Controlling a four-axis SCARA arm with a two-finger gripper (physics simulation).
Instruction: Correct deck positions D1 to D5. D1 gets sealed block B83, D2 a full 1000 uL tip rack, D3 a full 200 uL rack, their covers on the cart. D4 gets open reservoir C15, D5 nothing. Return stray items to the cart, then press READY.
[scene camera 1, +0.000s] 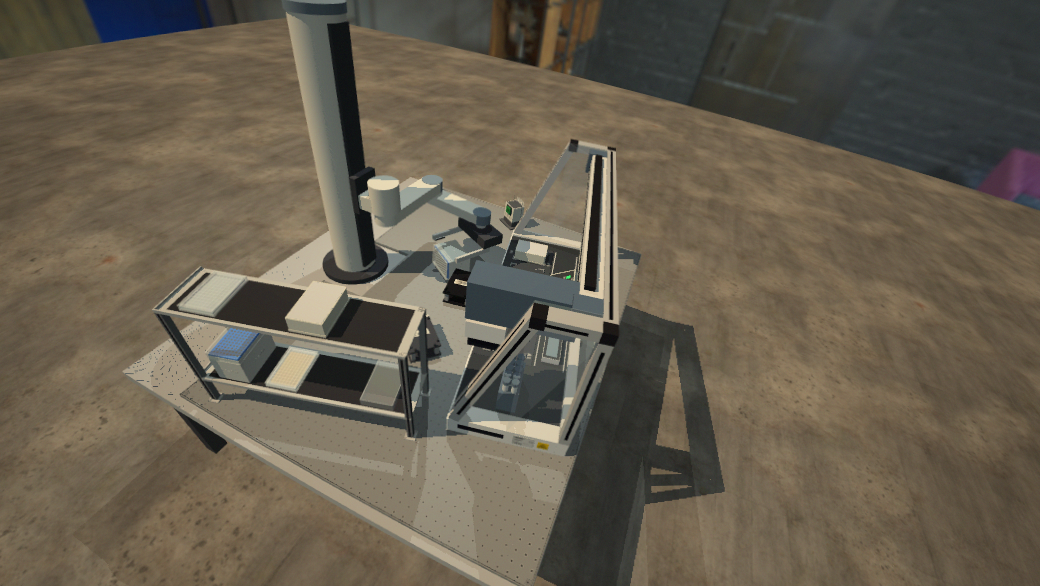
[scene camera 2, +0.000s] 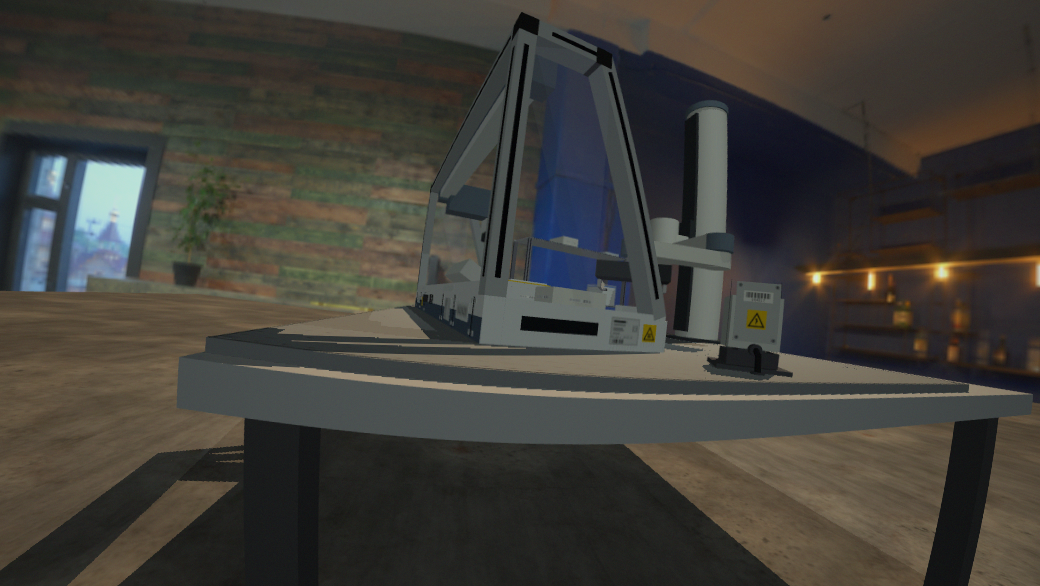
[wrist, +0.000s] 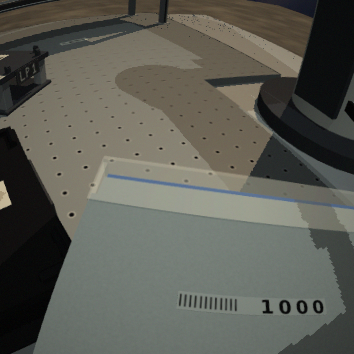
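Note:
A grey 1000 tip rack with a clear cover and blue line (scene camera 1: 454, 257) (wrist: 200, 260) lies on its side on the table, its covered end toward the cart. My gripper (scene camera 1: 476, 232) (scene camera 2: 631, 273) is open and empty just above it; its fingertips do not show in the wrist view. The cart (scene camera 1: 406, 393) holds a pale rack (scene camera 1: 213, 292) and a white box (scene camera 1: 318, 307) on top. Below are a blue-topped rack (scene camera 1: 236, 349), a pale yellow rack (scene camera 1: 292, 369) and a clear grey box (scene camera 1: 383, 383). A white block (scene camera 1: 532, 251) sits on the far deck. Block and reservoir labels are unreadable.
A black stand (scene camera 1: 456, 288) (wrist: 30, 270) is beside the fallen rack. The LP1 stand (wrist: 25, 75) is beyond it. The liquid handler's blue-grey head (scene camera 1: 520, 287) and frame (scene camera 1: 611, 232) rise alongside. A small screen unit (scene camera 1: 513, 211) (scene camera 2: 756, 320) and the arm's column (scene camera 1: 327, 145) (scene camera 2: 709, 218) stand nearby.

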